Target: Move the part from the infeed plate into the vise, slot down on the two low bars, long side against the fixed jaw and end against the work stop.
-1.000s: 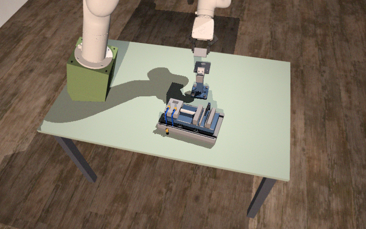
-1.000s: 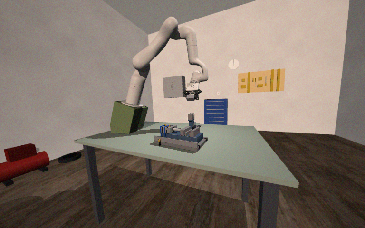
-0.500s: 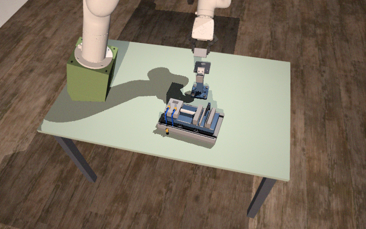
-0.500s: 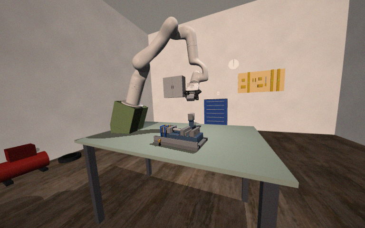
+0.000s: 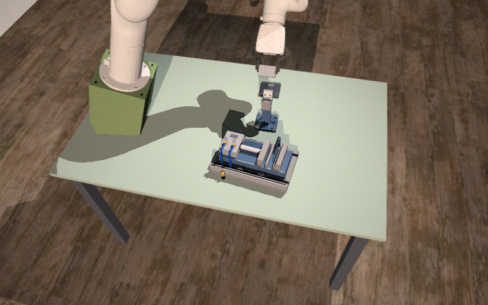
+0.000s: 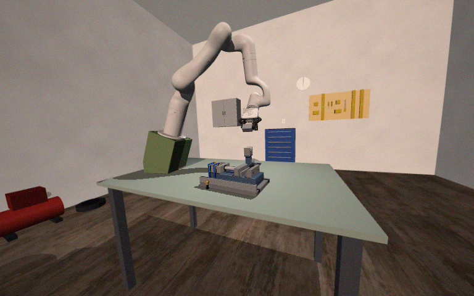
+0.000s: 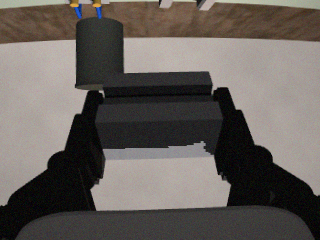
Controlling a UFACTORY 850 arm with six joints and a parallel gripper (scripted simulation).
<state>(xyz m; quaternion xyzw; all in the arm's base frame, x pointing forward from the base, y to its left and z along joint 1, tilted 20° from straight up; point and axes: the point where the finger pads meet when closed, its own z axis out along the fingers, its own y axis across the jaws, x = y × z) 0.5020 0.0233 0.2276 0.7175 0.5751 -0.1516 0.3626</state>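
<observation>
The blue post is 23 cm below my hand and 1 cm to the right of it. From my hand the other things lie so: white rod: 21 cm to the right, 21 cm below, 4 cm behind; part: 1 cm below; work stop: 20 cm below, 19 cm to the right, 5 cm ahead.
</observation>
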